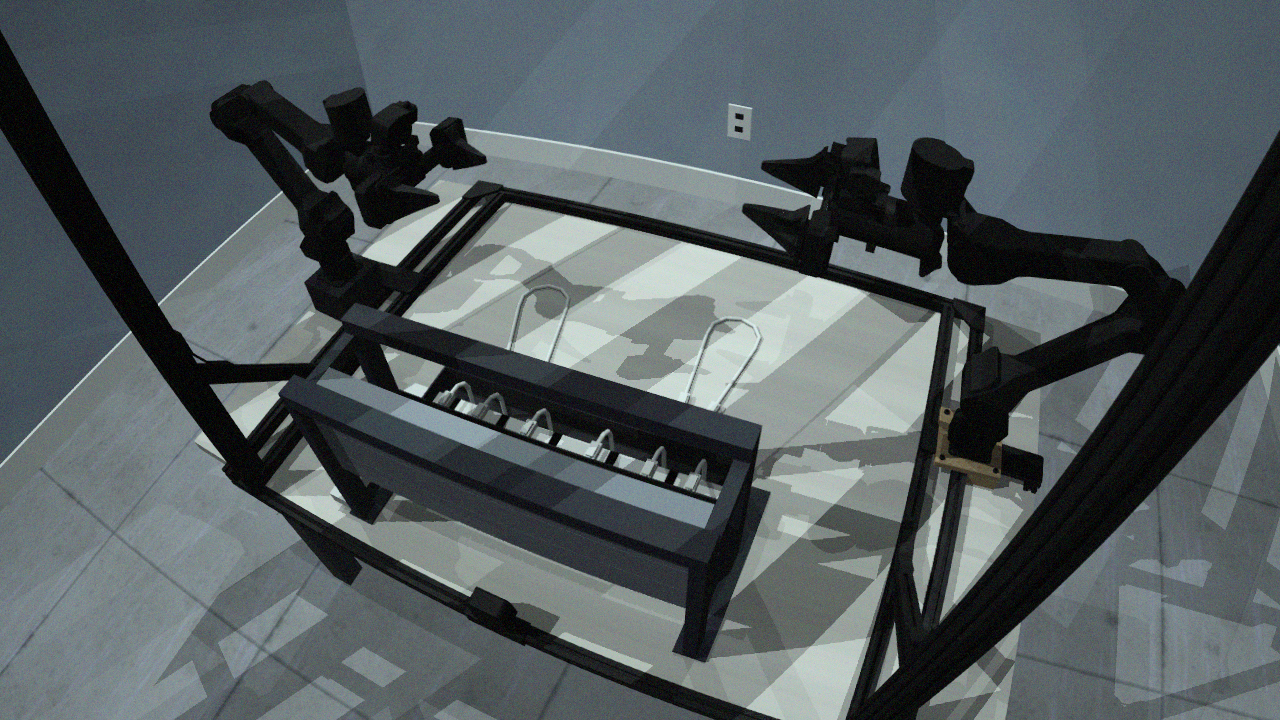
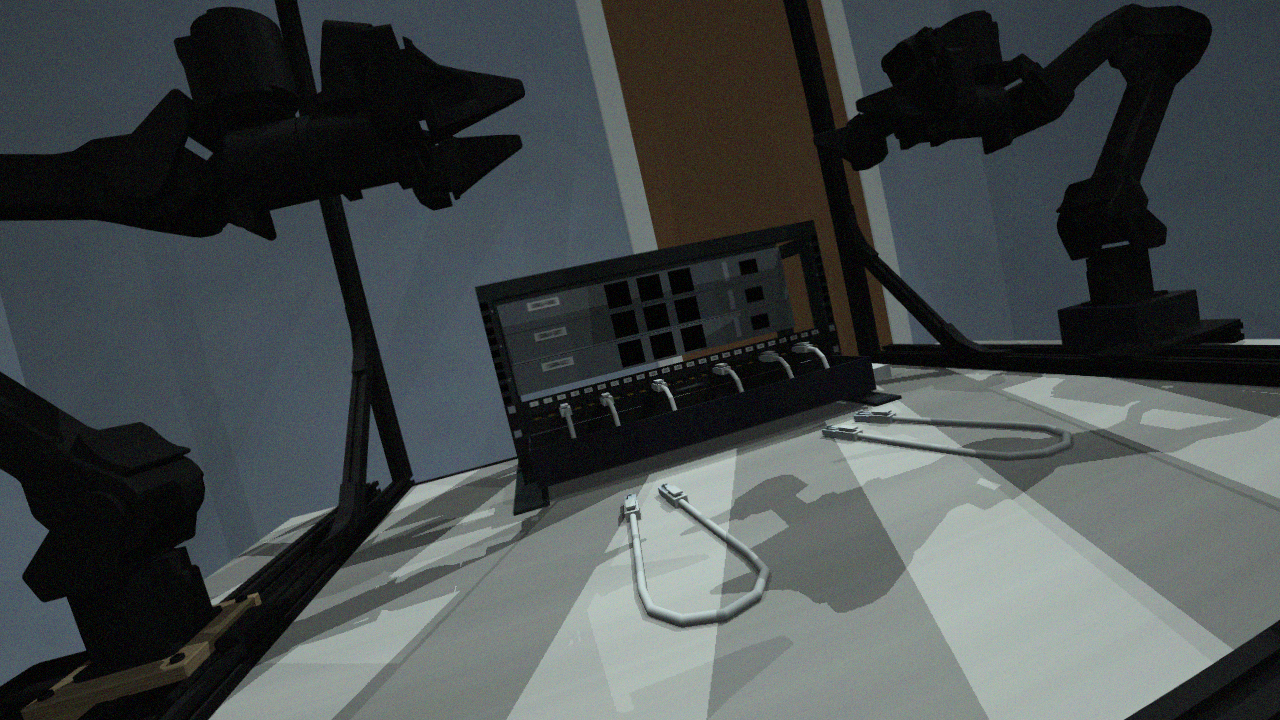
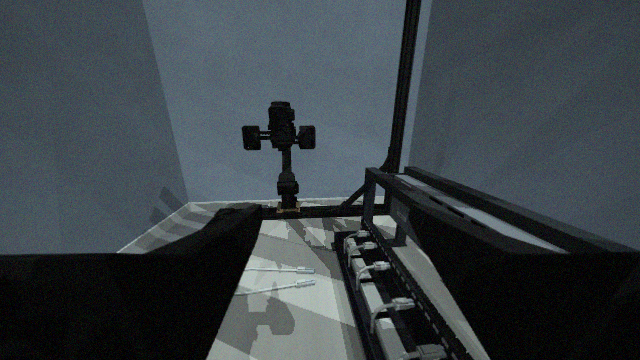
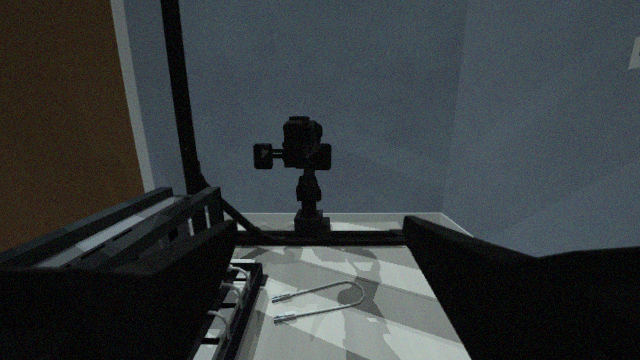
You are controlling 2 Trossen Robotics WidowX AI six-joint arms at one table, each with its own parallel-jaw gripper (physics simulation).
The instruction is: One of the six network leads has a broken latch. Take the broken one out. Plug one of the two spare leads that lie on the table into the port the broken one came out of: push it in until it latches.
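Seen in the pictures: left gripper, fingertip midpoint: [image 1: 462,178] [image 2: 833,124] [image 3: 335,211] [image 4: 284,159]; right gripper, fingertip midpoint: [image 1: 752,185] [image 2: 522,117] [image 3: 277,138] [image 4: 321,225]; left arm's base at its link origin: [image 1: 340,271] [image 2: 1123,299] [image 4: 309,214]; right arm's base at its link origin: [image 1: 970,441] [image 2: 154,643] [image 3: 288,205].
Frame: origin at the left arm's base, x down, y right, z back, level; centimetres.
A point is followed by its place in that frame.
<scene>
Six white plugged leads [image 1: 539,420] @[x -2.0, y 11.2, z -50.1 cm] [image 2: 660,394] @[x -0.6, y 14.5, z -58.6 cm] [image 3: 382,266] @[x -2.4, y 12.7, z -58.2 cm] [image 4: 239,272] @[x -1.6, y 11.2, z -37.5 cm] stand in a row in the dark rack [image 1: 537,368] @[x -19.5, y 16.1, z -56.2 cm] [image 2: 644,257] @[x -18.9, y 14.9, z -56.5 cm]. I cannot tell which latch is broken. One spare lead [image 1: 759,335] @[x 6.1, y -22.2, z -67.0 cm] [image 2: 682,618] @[x 6.2, y -24.0, z -65.5 cm] [image 3: 306,270] @[x 5.8, y -4.4, z -66.0 cm] lies bent in a loop before the rack. The other spare lead [image 1: 569,308] @[x 6.2, y -14.3, z -37.6 cm] [image 2: 984,454] @[x 6.3, y -15.2, z -37.2 cm] [image 4: 362,295] @[x 6.1, y -17.5, z -34.7 cm] lies similarly near the rack's other end. My left gripper [image 1: 460,176] @[x -27.0, y 0.0, z -35.3 cm] [image 2: 838,149] @[x -27.0, y 0.0, z -35.3 cm] is open and empty, raised high at the table's side. My right gripper [image 1: 754,187] @[x -28.7, y -10.2, z -67.8 cm] [image 2: 520,114] @[x -28.7, y -10.2, z -67.8 cm] is open and empty, high on the opposite side. Both are well away from the leads.
Dark frame rails [image 1: 644,225] @[x 5.2, y -37.7, z -39.1 cm] border the pale table [image 1: 805,313] @[x 6.7, y -30.7, z -71.8 cm] [image 2: 805,662] @[x 6.7, y -29.5, z -60.7 cm]. Upright posts [image 1: 116,241] @[x -37.8, y 34.7, z -15.1 cm] [image 2: 344,268] @[x -28.9, y 28.3, z -99.8 cm] rise beside the rack. A yellowish base plate [image 1: 971,467] @[x 3.8, y -10.3, z -103.6 cm] [image 2: 170,658] @[x 3.4, y -18.5, z -98.2 cm] sits under the right arm. The rack's overhead bars stand above the plugged row.
</scene>
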